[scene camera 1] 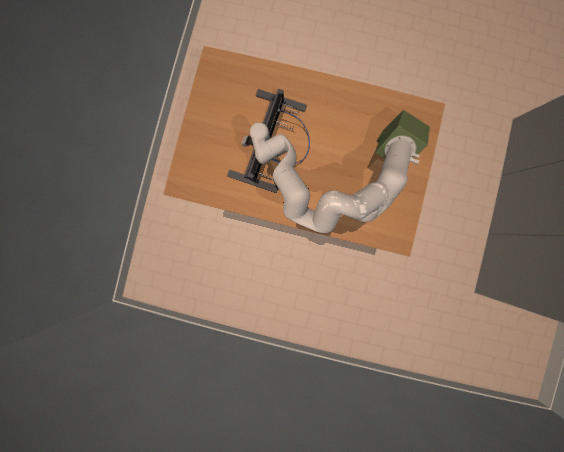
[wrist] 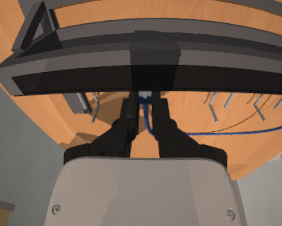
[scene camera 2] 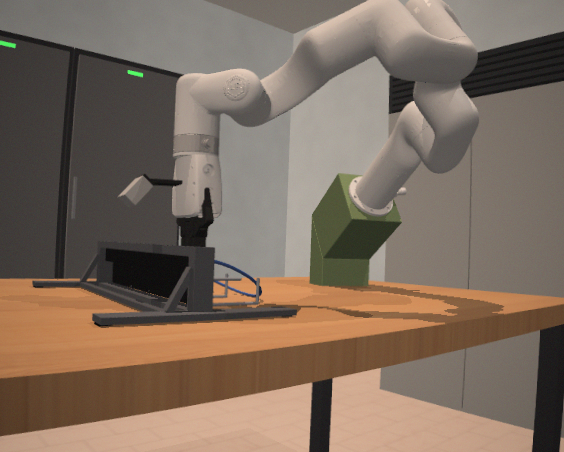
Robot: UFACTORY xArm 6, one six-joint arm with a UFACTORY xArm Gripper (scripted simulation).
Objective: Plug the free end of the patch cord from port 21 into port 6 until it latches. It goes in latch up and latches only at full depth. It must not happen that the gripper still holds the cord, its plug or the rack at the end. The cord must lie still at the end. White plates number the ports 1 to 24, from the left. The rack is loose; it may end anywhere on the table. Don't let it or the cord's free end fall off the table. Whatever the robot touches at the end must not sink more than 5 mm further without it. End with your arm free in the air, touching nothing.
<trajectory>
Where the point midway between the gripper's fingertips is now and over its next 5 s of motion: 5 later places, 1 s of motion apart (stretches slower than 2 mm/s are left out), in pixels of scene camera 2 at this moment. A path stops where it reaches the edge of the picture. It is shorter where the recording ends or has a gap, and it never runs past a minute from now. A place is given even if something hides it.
My gripper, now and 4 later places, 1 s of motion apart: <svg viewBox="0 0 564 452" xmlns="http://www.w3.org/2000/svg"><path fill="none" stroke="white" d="M192 261L190 261L187 261L188 253L190 213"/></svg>
</trajectory>
